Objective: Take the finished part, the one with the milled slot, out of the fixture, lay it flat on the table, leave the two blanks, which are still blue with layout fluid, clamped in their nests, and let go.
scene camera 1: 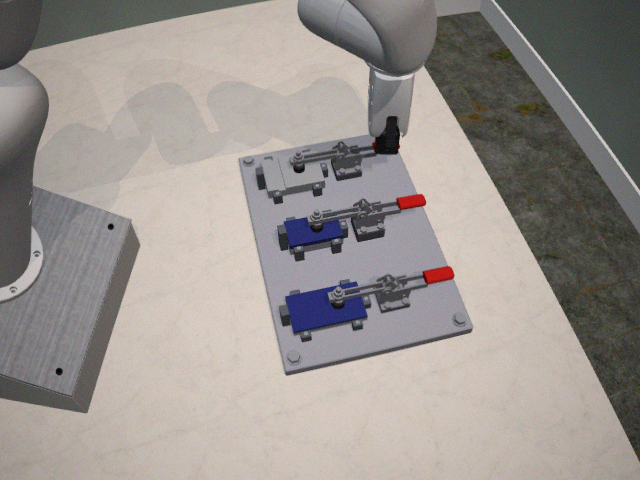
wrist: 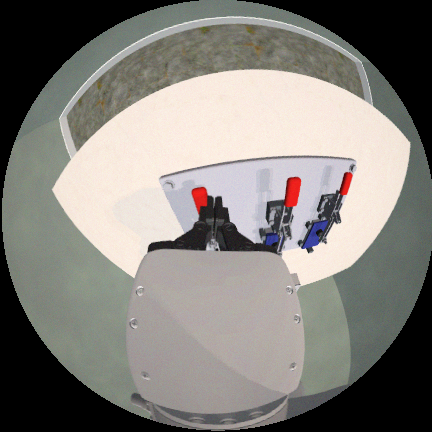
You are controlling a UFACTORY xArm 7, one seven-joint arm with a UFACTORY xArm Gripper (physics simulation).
same spot on fixture plate: (wrist: 245,185) = (scene camera 1: 392,194)
